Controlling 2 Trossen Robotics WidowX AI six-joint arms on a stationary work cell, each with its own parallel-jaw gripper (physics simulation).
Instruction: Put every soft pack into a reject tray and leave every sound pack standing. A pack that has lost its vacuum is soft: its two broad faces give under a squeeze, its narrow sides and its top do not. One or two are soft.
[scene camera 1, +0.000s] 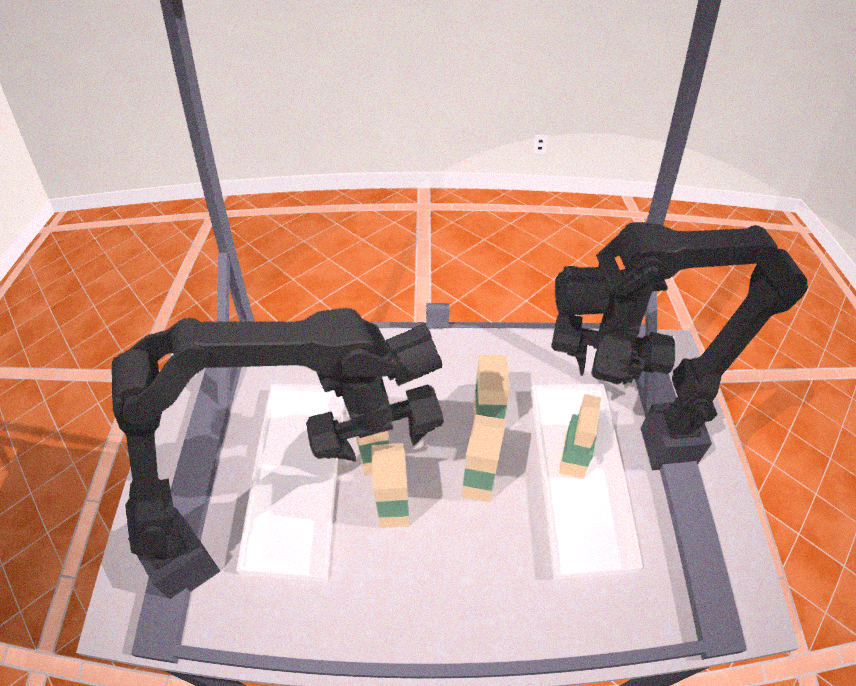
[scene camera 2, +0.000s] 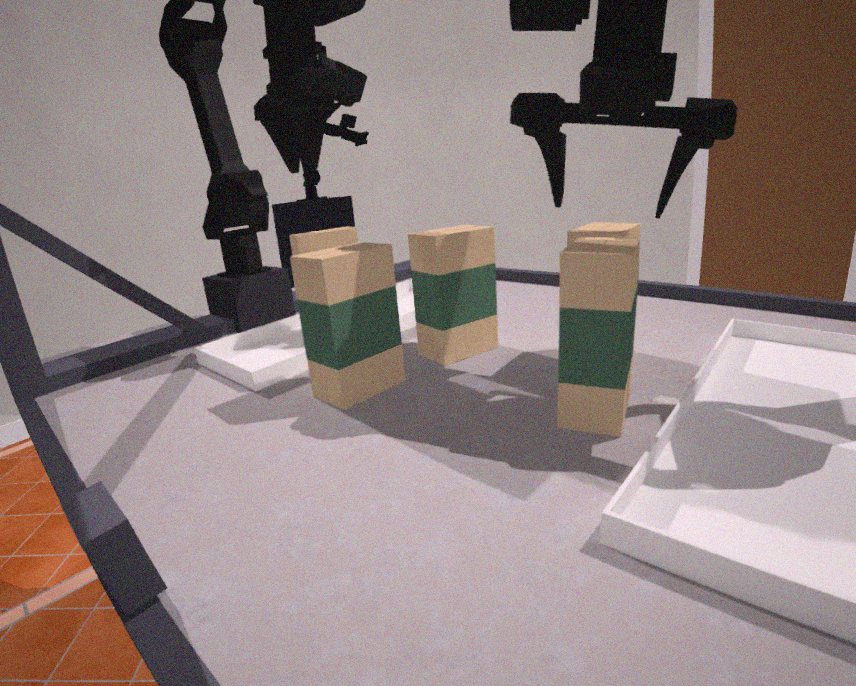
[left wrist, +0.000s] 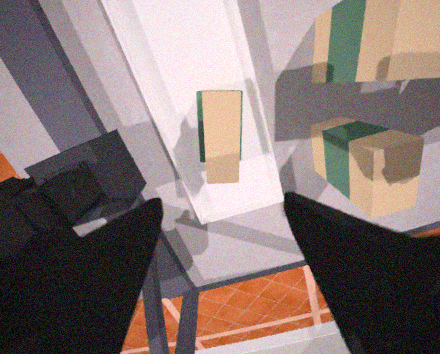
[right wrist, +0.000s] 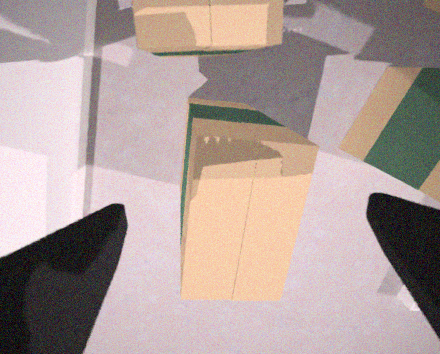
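Seen in the pictures: left gripper, between the fingertips: (scene camera 1: 602, 378) (scene camera 2: 303, 171) (left wrist: 223, 202); right gripper, between the fingertips: (scene camera 1: 383, 450) (scene camera 2: 606, 212) (right wrist: 246, 209); left arm's base, origin of its link: (scene camera 1: 682, 423) (scene camera 2: 244, 272) (left wrist: 77, 189); right arm's base, origin of its link: (scene camera 1: 164, 544).
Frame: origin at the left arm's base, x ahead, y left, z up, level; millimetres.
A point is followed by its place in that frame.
Tan packs with green bands stand upright. The front-left pack in scene camera 1 (scene camera 1: 390, 485) {x 532, y 132, z 61 mm} (right wrist: 240, 235) {x 536, y 101, z 61 mm} is below my right gripper (scene camera 1: 382, 447) {x 541, y 80, z 77 mm} (scene camera 2: 608, 211) {x 541, y 80, z 77 mm} (right wrist: 246, 209) {x 541, y 80, z 77 mm}, which is open and empty. Another pack (scene camera 1: 372, 450) (scene camera 2: 596, 346) {x 584, y -49, z -7 mm} (right wrist: 210, 27) {x 564, y 22, z 61 mm} stands close behind it. A middle pack (scene camera 1: 483, 457) {x 390, y 85, z 61 mm} (scene camera 2: 455, 296) {x 402, y 22, z -6 mm} (left wrist: 382, 40) {x 356, y 45, z 49 mm} (right wrist: 400, 120) {x 407, y 42, z -28 mm} and a back pack (scene camera 1: 492, 385) {x 364, y -57, z 61 mm} (scene camera 2: 351, 328) {x 383, y -107, z -6 mm} (left wrist: 370, 172) {x 334, y -69, z 57 mm} stand nearer the centre. One pack (scene camera 1: 578, 446) {x 222, y 48, z 20 mm} (left wrist: 221, 130) {x 207, y 21, z 64 mm} appears upright inside the right-hand tray (scene camera 1: 585, 535) {x 207, y 172, z -76 mm} (left wrist: 257, 175) {x 235, y -99, z -77 mm}. My left gripper (scene camera 1: 607, 371) {x 198, y -2, z 139 mm} (left wrist: 223, 202) {x 198, y -2, z 139 mm} is open and empty, above that tray's back end. Softness is not visible.
A second white tray (scene camera 1: 278, 546) {x 730, y 181, z -76 mm} (scene camera 2: 714, 564) {x 693, y -160, z -64 mm} lies at the left of scene camera 1, beside the front-left pack. Dark frame rails (scene camera 1: 435, 668) {x 470, y 392, z -59 mm} border the grey table top (scene camera 1: 443, 593) {x 454, y 261, z -79 mm}. The middle and back packs stand close together.
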